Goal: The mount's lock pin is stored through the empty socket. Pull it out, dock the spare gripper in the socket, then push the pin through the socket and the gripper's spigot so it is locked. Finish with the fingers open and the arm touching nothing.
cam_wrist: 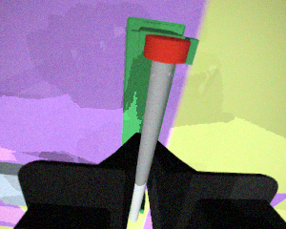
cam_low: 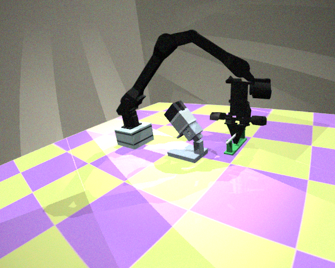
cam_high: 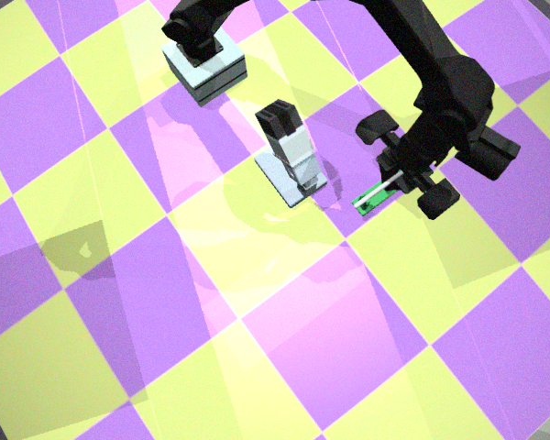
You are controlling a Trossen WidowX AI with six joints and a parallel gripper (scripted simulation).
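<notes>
Right now the green rack is 10 mm to the left of my gripper tip and 10 mm above it. From my gripper tip the other things lie so: spare gripper (130 mm behind, 110 mm to the right, 100 mm above); grey mount (110 mm to the right, 110 mm behind, 40 mm above).
</notes>
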